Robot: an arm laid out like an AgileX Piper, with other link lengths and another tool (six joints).
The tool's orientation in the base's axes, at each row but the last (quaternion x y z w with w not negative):
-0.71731 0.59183 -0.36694 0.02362
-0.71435 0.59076 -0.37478 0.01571
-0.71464 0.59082 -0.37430 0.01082
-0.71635 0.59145 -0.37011 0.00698
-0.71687 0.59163 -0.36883 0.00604
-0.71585 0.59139 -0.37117 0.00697
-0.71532 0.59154 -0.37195 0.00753
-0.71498 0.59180 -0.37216 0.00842
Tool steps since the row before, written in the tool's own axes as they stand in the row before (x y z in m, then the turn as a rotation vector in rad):
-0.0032 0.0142 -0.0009 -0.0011 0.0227 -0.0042
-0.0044 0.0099 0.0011 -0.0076 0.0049 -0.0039
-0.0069 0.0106 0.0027 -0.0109 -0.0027 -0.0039
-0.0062 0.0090 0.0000 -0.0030 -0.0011 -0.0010
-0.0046 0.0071 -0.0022 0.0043 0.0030 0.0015
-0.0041 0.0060 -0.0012 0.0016 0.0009 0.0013
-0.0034 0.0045 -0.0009 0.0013 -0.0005 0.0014
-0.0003 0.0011 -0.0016 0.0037 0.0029 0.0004
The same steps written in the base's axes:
-0.0124 -0.0011 -0.0076 -0.0212 -0.0041 -0.0081
-0.0077 0.0003 -0.0077 -0.0064 0.0067 -0.0034
-0.0075 0.0015 -0.0104 -0.0001 0.0118 -0.0016
-0.0077 0.0026 -0.0073 0.0003 0.0033 -0.0003
-0.0073 0.0027 -0.0040 -0.0016 -0.0052 -0.0002
-0.0058 0.0022 -0.0040 0.0000 -0.0022 -0.0005
-0.0043 0.0019 -0.0032 0.0012 -0.0016 -0.0001
-0.0018 0.0006 0.0005 -0.0021 -0.0042 0.0003

